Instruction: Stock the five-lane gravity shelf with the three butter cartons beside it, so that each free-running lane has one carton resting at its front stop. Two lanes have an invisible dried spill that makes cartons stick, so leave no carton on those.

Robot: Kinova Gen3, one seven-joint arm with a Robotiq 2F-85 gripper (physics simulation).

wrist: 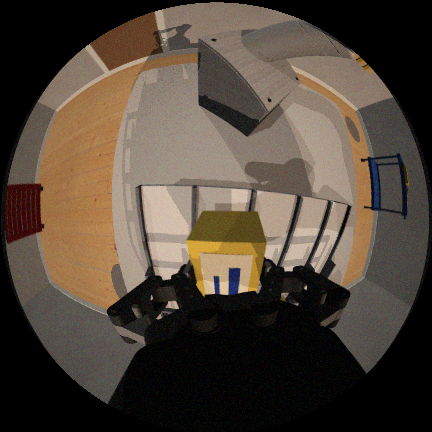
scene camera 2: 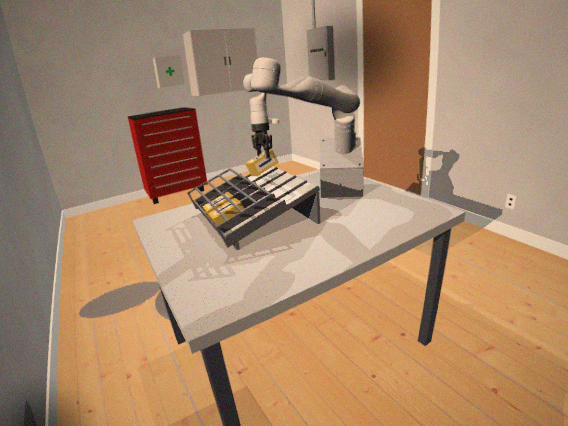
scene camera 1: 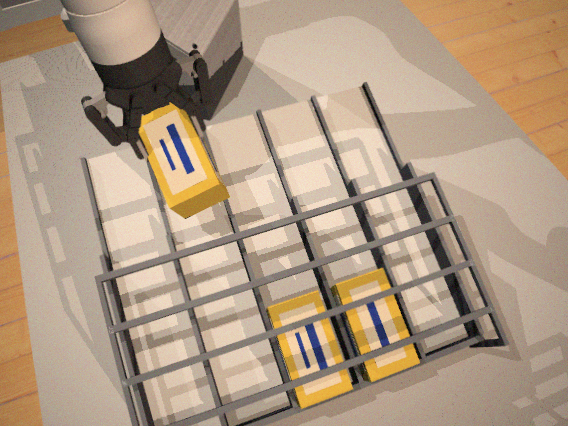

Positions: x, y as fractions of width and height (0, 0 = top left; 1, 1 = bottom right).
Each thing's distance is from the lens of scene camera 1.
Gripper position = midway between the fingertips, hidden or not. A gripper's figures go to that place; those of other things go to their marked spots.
gripper (scene camera 1: 0.31, 0.34): 60 cm
yellow butter carton (scene camera 1: 0.33, 0.42): 56 cm
yellow butter carton (scene camera 1: 0.65, 0.77): 59 cm
